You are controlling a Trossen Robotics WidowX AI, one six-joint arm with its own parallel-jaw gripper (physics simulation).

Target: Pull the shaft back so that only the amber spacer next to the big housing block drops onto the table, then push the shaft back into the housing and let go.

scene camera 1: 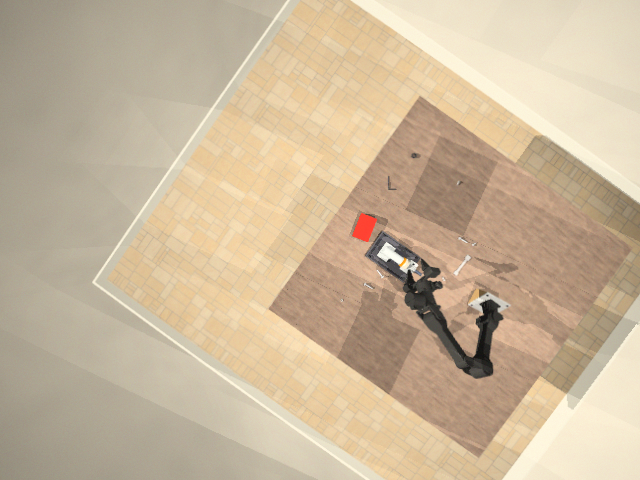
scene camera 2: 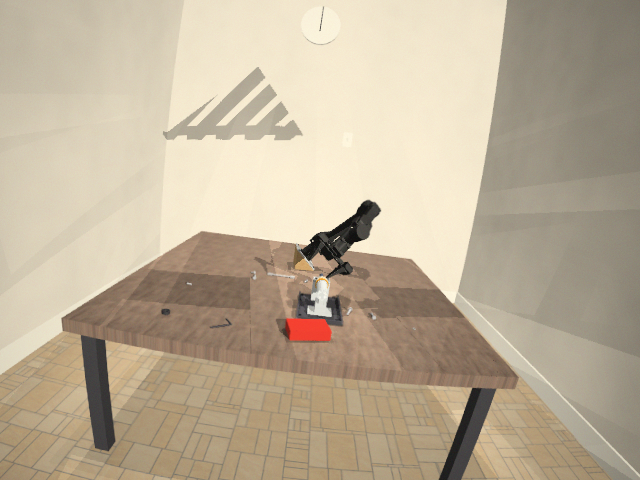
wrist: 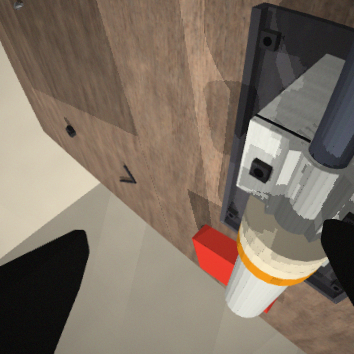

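Seen in the pictures: gripper, fingertip midpoint: [scene camera 1: 414, 264] [scene camera 2: 317, 269] [wrist: 205, 236]; arm's base at its link origin: [scene camera 1: 489, 305] [scene camera 2: 304, 254].
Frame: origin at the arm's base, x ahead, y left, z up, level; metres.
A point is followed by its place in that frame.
Note:
The white housing block [wrist: 280, 150] stands on a dark base tray [scene camera 1: 373, 244] [scene camera 2: 338, 311] [wrist: 246, 100] @(x 0.443, y 0.005, z -0.043 m). The blue-grey shaft [wrist: 336, 120] @(x 0.381, y 0.072, z 0.030 m) sticks out of the block's face at the right of the wrist view. The amber spacer [scene camera 1: 403, 262] @(x 0.466, y 0.076, z 0.046 m) [scene camera 2: 322, 279] @(x 0.467, y 0.074, z 0.043 m) [wrist: 285, 281] @(x 0.464, y 0.088, z 0.041 m) shows as a thin orange band around the pale round part, past a cream section beside the block. My gripper [scene camera 1: 417, 270] @(x 0.424, y 0.054, z 0.065 m) [wrist: 205, 236] @(x 0.424, y 0.054, z 0.065 m) is wide open and empty, near the shaft end of the assembly. Its fingers are at the left and right edges of the wrist view. The shaft's inner part is hidden.
A red block [scene camera 1: 364, 227] @(x 0.698, y 0.040, z -0.026 m) [scene camera 2: 308, 329] @(x 0.727, y 0.041, z -0.026 m) [wrist: 214, 254] @(x 0.667, y 0.012, z -0.026 m) lies beyond the tray. A hex key [scene camera 1: 391, 184] @(x 0.721, y -0.204, z -0.052 m) [scene camera 2: 221, 324] @(x 0.726, y -0.210, z -0.052 m) [wrist: 131, 176] @(x 0.696, y -0.191, z -0.054 m) and a black nut [scene camera 1: 415, 155] @(x 0.695, y -0.396, z -0.049 m) [scene camera 2: 165, 311] @(x 0.709, y -0.390, z -0.046 m) [wrist: 71, 130] @(x 0.694, y -0.382, z -0.050 m) lie farther off. A wrench [scene camera 1: 462, 265] @(x 0.193, y -0.088, z -0.051 m) [scene camera 2: 281, 275] @(x 0.199, y -0.086, z -0.051 m) and several bolts lie around the tray.

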